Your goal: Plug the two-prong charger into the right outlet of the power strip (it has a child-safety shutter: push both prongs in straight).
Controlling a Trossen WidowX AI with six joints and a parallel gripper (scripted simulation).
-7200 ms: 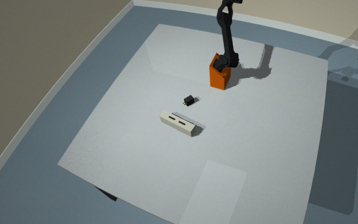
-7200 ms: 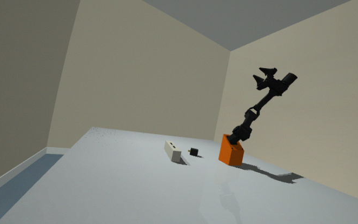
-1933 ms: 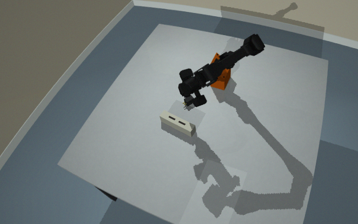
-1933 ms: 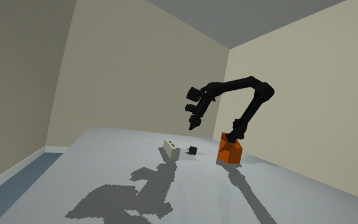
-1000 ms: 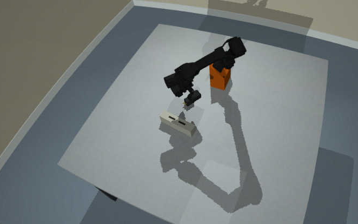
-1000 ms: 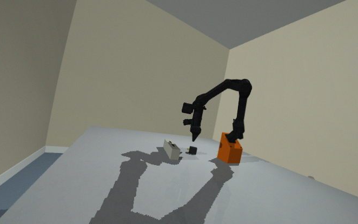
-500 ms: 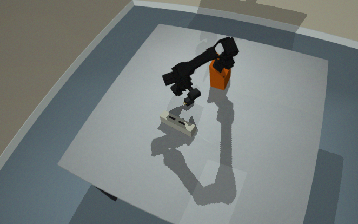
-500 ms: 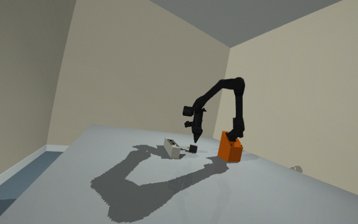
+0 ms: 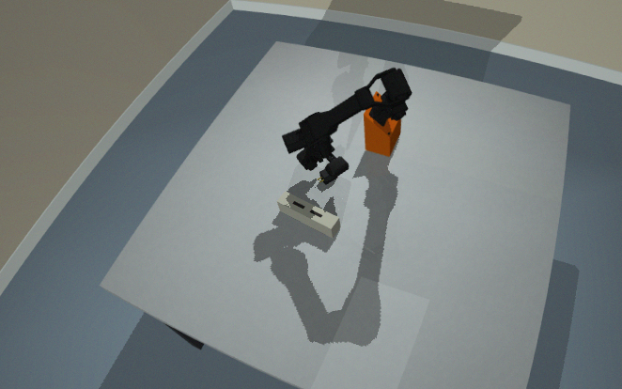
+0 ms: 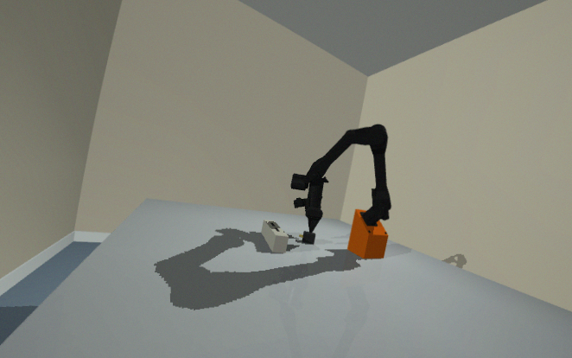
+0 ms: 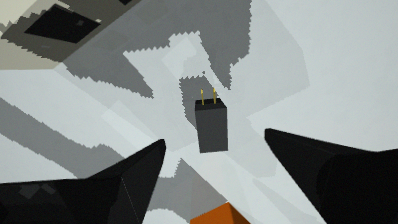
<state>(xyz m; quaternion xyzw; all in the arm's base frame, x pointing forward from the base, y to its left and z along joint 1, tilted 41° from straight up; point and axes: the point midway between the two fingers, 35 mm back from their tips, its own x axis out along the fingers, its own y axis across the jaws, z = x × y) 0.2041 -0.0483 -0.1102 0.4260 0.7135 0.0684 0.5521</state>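
Now: the dark grey charger 10 mm ahead of my gripper tip, 10 mm to the right of it and 30 mm below it.
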